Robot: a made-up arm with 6 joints. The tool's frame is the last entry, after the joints.
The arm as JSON. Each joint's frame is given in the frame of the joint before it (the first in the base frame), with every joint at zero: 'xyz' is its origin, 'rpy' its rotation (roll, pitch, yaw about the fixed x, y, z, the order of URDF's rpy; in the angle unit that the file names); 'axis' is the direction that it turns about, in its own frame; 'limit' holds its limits. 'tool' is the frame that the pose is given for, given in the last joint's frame.
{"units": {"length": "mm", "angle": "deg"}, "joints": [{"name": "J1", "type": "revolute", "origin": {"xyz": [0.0, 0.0, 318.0], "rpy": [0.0, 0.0, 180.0]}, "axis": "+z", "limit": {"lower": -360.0, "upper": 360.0}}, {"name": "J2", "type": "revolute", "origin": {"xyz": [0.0, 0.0, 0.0], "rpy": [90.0, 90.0, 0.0]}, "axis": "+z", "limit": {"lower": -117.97, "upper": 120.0}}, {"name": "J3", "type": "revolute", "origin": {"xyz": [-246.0, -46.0, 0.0], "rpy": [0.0, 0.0, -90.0]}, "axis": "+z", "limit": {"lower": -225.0, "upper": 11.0}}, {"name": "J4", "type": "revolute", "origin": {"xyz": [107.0, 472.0, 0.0], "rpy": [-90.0, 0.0, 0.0]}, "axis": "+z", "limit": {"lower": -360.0, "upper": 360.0}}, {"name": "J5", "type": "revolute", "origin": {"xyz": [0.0, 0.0, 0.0], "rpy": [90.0, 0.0, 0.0]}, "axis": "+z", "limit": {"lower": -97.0, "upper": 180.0}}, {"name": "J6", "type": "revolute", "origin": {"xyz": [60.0, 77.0, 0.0], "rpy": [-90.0, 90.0, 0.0]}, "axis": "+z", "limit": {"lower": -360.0, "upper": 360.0}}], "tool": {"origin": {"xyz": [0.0, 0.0, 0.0], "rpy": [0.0, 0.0, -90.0]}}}
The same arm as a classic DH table. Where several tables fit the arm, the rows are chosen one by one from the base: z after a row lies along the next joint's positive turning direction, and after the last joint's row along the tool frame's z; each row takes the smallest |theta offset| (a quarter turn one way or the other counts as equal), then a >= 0, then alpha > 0; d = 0 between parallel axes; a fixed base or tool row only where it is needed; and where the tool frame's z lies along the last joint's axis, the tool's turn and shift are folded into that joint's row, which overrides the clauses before.
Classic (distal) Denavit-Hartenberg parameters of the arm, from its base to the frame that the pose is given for. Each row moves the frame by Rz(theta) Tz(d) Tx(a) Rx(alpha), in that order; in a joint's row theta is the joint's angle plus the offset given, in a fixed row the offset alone. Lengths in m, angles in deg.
J1: a 0.0000, alpha -90.00, d 0.3180, theta_offset 0.00
J2: a 0.2503, alpha 0.00, d 0.0000, theta_offset -79.41
J3: a 0.1070, alpha -90.00, d 0.0000, theta_offset 79.41
J4: a 0.0000, alpha 90.00, d 0.4720, theta_offset 0.00
J5: a 0.0600, alpha -90.00, d 0.0000, theta_offset 0.00
J6: a 0.0000, alpha 0.00, d 0.0770, theta_offset 0.00
Joint limits (deg, base to tool): -360.00..360.00 -117.97..120.00 -225.00..11.00 -360.00..360.00 -97.00..180.00 -360.00..360.00

